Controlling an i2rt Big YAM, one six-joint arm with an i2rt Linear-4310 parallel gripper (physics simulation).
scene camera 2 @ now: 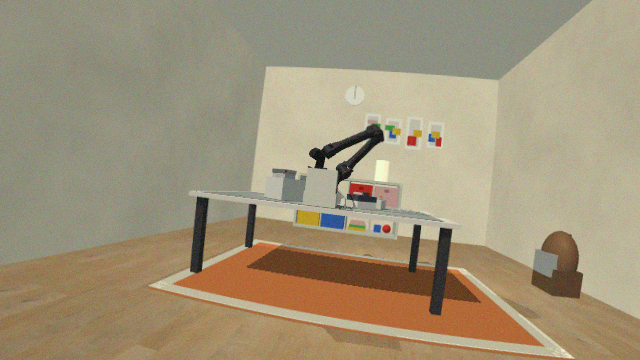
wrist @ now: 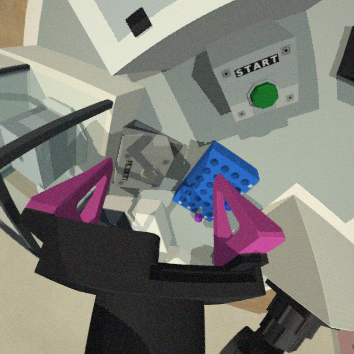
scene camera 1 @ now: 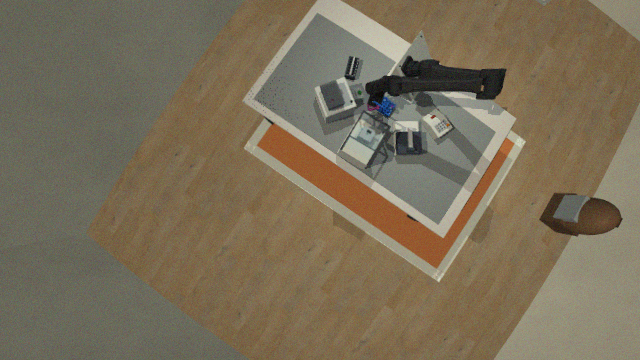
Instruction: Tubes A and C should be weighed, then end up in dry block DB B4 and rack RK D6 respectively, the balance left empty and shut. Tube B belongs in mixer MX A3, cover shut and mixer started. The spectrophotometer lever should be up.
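Where they show: gripper, fingertip midpoint: [wrist: 164,170] [scene camera 1: 370,103]; arm's base, link origin: [wrist: 304,296] [scene camera 1: 408,68].
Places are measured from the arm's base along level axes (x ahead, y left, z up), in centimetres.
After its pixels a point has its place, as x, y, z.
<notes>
My gripper [wrist: 164,170] {28.1, -9.1, -1.7} [scene camera 1: 373,106] {28.1, -9.1, -1.7} is open, with magenta fingers apart and nothing between them. In the wrist view its right fingertip overlaps the blue tube rack [wrist: 215,167] {22.1, -6.2, -11.0} [scene camera 1: 386,106] {20.8, 0.1, -11.1}. A small purple piece [wrist: 198,218] {20.0, 2.6, -8.5} shows at the rack's near edge; its tube letter cannot be read. The glass-walled balance [scene camera 1: 358,151] {57.1, -2.5, 6.9} stands beside the rack; its black-edged glass is left in the wrist view. A box marked PRINT [wrist: 145,162] {31.2, -4.2, -7.4} is beyond the fingers. The START box [wrist: 257,82] {24.2, -18.6, -6.9} has a green button and stands beside a white device [scene camera 1: 336,96] {36.7, -26.7, 5.0} with a grey lid. The gripper is hidden in scene camera 2.
A dark-topped device [scene camera 1: 409,144] {36.7, 21.5, -4.4} and a white keypad device [scene camera 1: 438,125] {16.9, 32.0, -7.0} stand right of the balance. A black slotted block [scene camera 1: 352,67] {10.5, -29.2, -9.2} lies behind the grey-lidded device. A large pale panel [wrist: 310,250] {6.6, -6.8, -3.1} is close on the right in the wrist view.
</notes>
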